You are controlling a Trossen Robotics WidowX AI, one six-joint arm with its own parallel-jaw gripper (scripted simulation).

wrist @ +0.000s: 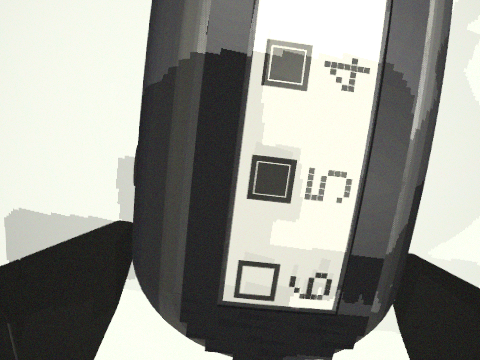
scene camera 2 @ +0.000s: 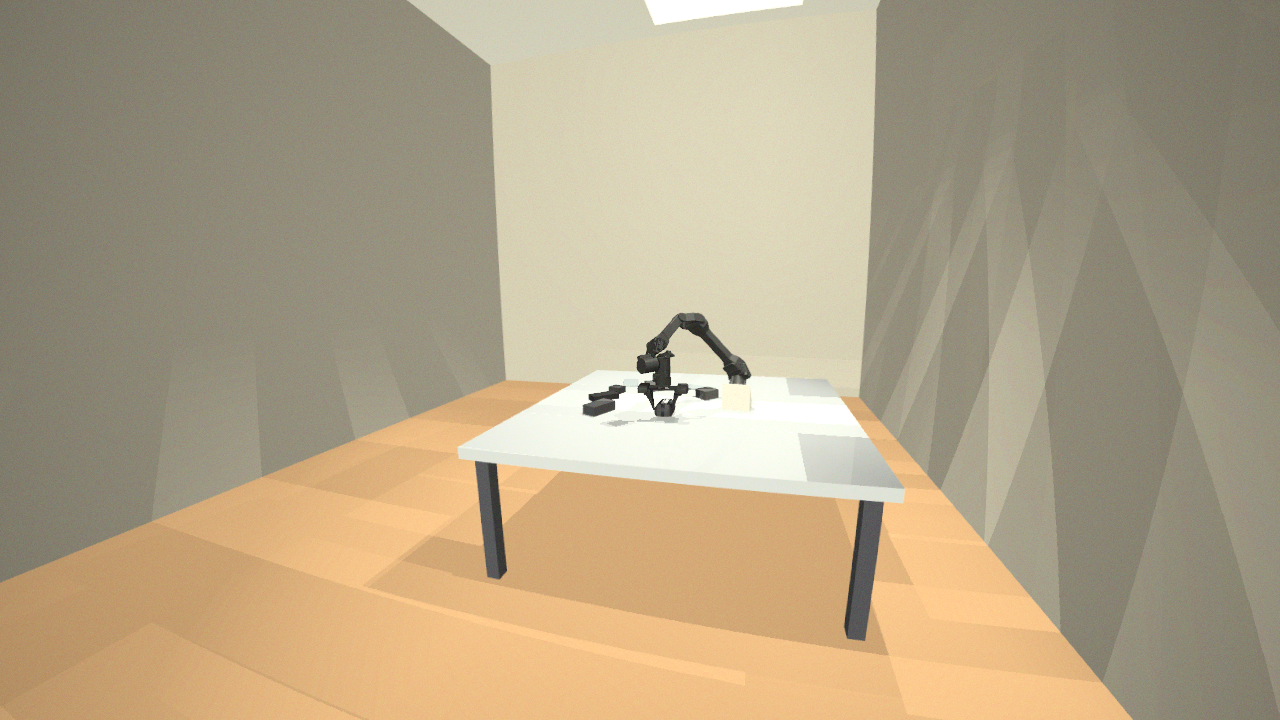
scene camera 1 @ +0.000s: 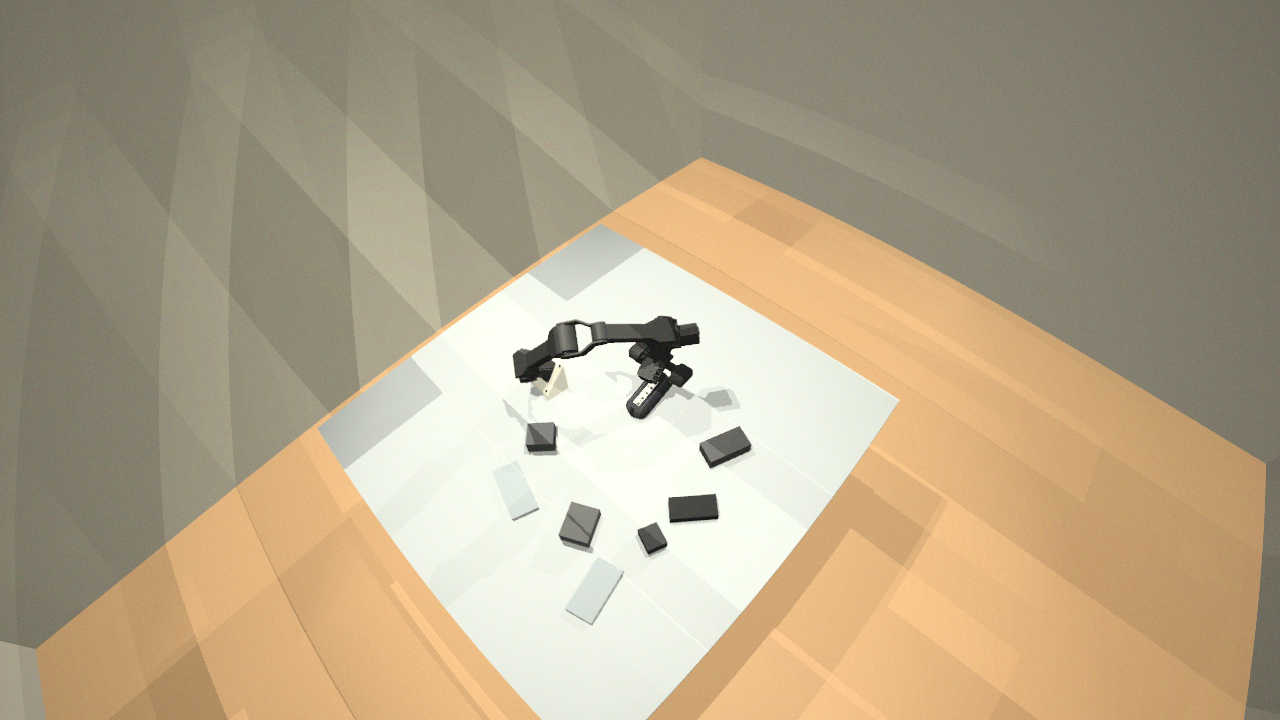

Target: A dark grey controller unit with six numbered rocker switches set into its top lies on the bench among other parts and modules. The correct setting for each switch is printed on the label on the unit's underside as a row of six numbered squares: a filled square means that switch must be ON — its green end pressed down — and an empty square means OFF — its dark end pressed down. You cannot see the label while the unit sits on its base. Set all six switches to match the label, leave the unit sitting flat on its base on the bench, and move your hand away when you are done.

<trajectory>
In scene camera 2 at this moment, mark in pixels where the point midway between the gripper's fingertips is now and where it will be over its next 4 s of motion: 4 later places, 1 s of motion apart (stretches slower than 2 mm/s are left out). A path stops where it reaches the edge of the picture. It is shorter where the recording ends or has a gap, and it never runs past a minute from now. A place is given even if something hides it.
My gripper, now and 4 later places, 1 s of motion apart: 663, 410; 664, 405; 664, 398; 665, 394; 666, 389
</trajectory>
